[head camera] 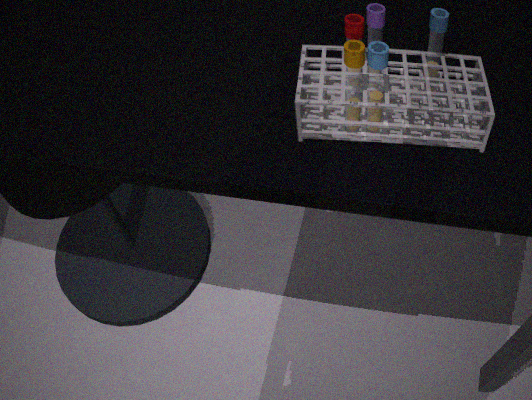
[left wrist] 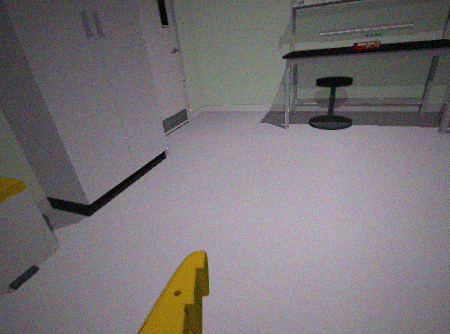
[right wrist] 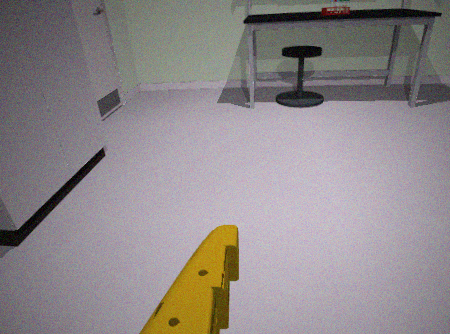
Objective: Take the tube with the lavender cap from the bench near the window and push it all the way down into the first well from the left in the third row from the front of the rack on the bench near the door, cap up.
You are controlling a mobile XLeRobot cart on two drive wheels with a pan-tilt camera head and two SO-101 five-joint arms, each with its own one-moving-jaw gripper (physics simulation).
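Frame: origin at the left arm's base, x ahead, y left, z up, level; centimetres.
Seen in the pictures: left hand at its tool point: (left wrist: pixel 207 266); right hand at its tool point: (right wrist: pixel 238 245).
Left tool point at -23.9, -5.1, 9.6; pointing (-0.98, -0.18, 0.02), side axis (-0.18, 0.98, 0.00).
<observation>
Pixels of each thing's top centre, then the offset from my left tool point to it, as dx, dy, dz. "spot": a spot on its surface instead. Level surfaces: height alone.
- tube with a lavender cap, top centre: (head camera: pixel 376 7) +70.2, -18.5, +1.0
- white wire-like rack at its top centre: (head camera: pixel 396 76) +66.7, -20.1, -5.2
- black bench at its surface level: dz -10.9
- red-capped tube at a spot on its surface: (head camera: pixel 354 25) spot: +67.5, -15.9, +0.9
- orange-capped tube at a spot on its surface: (head camera: pixel 354 54) spot: +63.2, -15.3, +0.8
- light-blue-capped tube at a spot on its surface: (head camera: pixel 377 56) spot: +62.9, -17.3, +0.7
- round stool base at its top centre: (head camera: pixel 127 244) +96.4, +38.7, -84.1
A tube with a lavender cap (head camera: pixel 375 16) stands cap up toward the back of a white wire-like rack (head camera: pixel 391 106) on a black bench (head camera: pixel 200 125) in the head view. Beside it is a red-capped tube (head camera: pixel 354 25); an orange-capped tube (head camera: pixel 354 54) and a light-blue-capped tube (head camera: pixel 377 56) stand in front. A red rack (left wrist: pixel 367 45) (right wrist: pixel 335 10) sits far off on another black-topped bench (left wrist: pixel 415 47) (right wrist: pixel 280 17); its wells are too small to tell. My left gripper (left wrist: pixel 202 265) and right gripper (right wrist: pixel 232 240) each show one notched jaw, fully open and empty, away from both racks.
Another light-blue-capped tube (head camera: pixel 439 21) stands at the rack's right. A round stool base (head camera: pixel 132 270) is below the near bench. A stool (left wrist: pixel 330 121) (right wrist: pixel 300 99) stands at the far bench. A tall cabinet (left wrist: pixel 100 100) (right wrist: pixel 45 110) and a door (left wrist: pixel 167 65) are left.
</observation>
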